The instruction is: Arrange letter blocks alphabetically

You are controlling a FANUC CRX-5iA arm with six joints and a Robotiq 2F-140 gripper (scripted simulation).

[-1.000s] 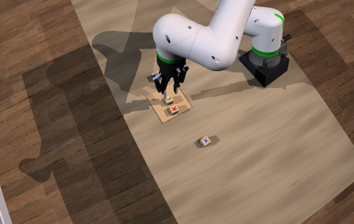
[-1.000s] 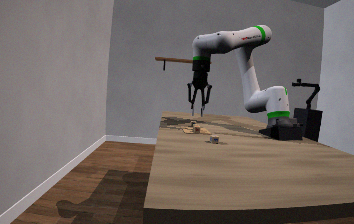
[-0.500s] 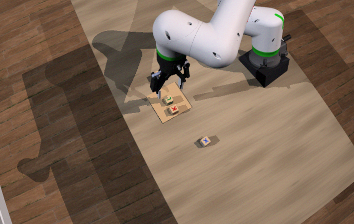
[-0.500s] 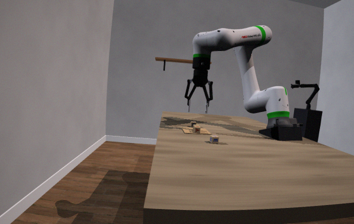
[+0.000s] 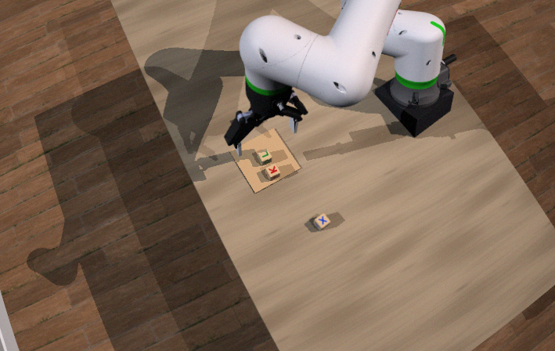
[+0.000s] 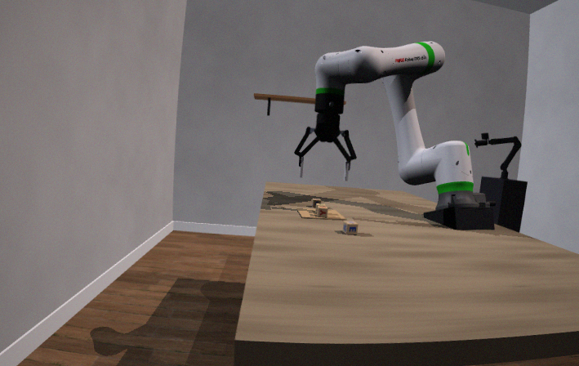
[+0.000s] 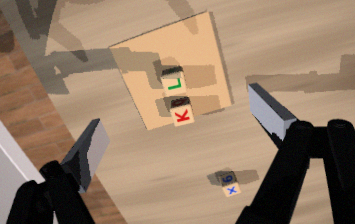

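The X block lies 23 cm to the left of my hand, 11 cm below it and 3 cm behind it. The rest, counted from my hand: red K block 11 cm below, 5 cm to the left, 1 cm ahead; then L block 11 cm below; then tan mat 13 cm below.
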